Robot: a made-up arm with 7 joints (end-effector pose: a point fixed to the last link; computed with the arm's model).
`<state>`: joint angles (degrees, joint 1 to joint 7).
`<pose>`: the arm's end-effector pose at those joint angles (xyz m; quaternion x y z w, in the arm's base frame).
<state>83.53 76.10 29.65 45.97 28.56 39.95 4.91</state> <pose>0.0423 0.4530 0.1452 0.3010 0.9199 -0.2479 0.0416</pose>
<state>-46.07 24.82 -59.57 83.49 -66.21 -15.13 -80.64</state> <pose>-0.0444 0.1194 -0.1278 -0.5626 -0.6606 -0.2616 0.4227</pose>
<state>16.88 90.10 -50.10 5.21 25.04 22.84 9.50</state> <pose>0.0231 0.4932 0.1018 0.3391 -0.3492 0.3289 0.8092</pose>
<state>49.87 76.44 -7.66 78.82 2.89 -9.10 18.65</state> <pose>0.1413 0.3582 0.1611 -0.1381 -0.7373 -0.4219 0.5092</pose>
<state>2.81 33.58 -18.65 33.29 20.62 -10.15 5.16</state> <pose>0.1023 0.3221 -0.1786 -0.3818 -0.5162 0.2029 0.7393</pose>
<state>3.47 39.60 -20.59 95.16 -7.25 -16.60 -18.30</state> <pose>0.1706 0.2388 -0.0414 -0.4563 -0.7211 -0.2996 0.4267</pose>
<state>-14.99 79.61 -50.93 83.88 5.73 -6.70 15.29</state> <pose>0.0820 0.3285 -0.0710 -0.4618 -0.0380 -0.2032 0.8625</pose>
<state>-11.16 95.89 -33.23 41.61 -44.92 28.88 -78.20</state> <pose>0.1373 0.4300 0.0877 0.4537 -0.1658 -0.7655 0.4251</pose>
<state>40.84 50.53 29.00 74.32 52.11 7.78 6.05</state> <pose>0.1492 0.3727 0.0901 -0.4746 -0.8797 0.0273 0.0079</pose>
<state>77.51 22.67 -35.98 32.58 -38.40 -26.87 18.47</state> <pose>0.3328 0.2470 0.0993 -0.2581 -0.5222 -0.5687 0.5808</pose>
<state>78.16 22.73 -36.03 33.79 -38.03 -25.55 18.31</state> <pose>0.3320 0.2452 0.1053 -0.2512 -0.5329 -0.5674 0.5752</pose>
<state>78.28 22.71 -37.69 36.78 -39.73 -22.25 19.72</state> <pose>0.3305 0.2381 0.1106 -0.2284 -0.5183 -0.5763 0.5892</pose>
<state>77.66 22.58 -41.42 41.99 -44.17 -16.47 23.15</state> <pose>0.3278 0.2237 0.1139 -0.1820 -0.4738 -0.5945 0.6237</pose>
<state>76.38 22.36 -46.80 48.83 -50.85 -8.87 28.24</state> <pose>0.3228 0.2033 0.1133 -0.1130 -0.4120 -0.6133 0.6643</pose>
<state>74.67 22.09 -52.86 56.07 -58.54 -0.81 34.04</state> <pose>0.3151 0.1806 0.1080 -0.0342 -0.3531 -0.6256 0.6948</pose>
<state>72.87 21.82 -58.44 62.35 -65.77 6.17 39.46</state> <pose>0.3060 0.1605 0.0993 0.0354 -0.3106 -0.6313 0.7097</pose>
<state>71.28 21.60 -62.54 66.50 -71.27 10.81 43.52</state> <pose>0.2985 0.1470 0.0901 0.0827 -0.2837 -0.6337 0.7149</pose>
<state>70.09 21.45 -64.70 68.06 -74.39 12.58 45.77</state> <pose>0.2950 0.1410 0.0827 0.1058 -0.2638 -0.6354 0.7180</pose>
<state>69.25 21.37 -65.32 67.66 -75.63 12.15 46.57</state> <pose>0.2952 0.1405 0.0774 0.1123 -0.2453 -0.6372 0.7220</pose>
